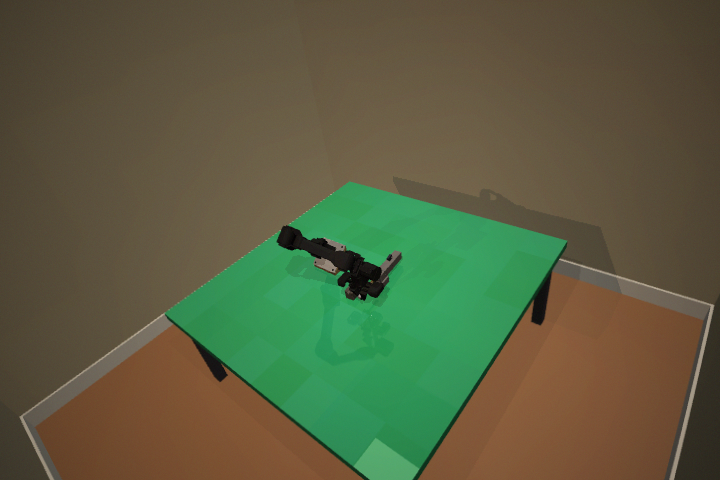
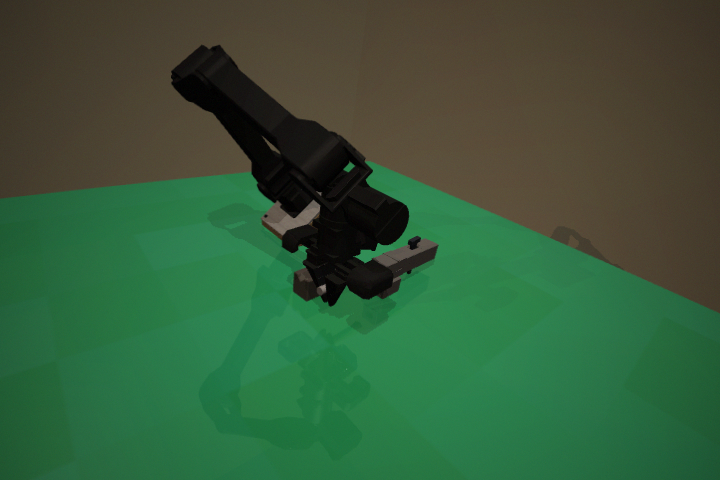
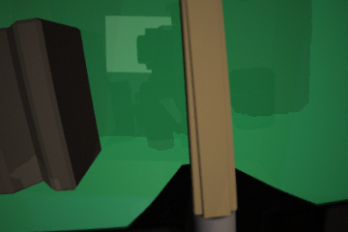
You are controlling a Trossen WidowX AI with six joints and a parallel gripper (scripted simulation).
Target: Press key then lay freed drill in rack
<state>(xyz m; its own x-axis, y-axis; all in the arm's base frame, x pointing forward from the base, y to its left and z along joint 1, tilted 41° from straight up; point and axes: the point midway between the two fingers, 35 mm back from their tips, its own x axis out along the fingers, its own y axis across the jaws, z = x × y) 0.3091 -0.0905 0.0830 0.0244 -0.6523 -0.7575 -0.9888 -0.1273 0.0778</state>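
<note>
My gripper tip is now 8 cm past the notched grey rack, 3 cm to the right of it and 1 cm above it. From my gripper tip the other things lie so: dark key 23 cm to the left, 3 cm behind, 2 cm above; then long grey block 20 cm to the left, 3 cm behind, 1 cm above.
</note>
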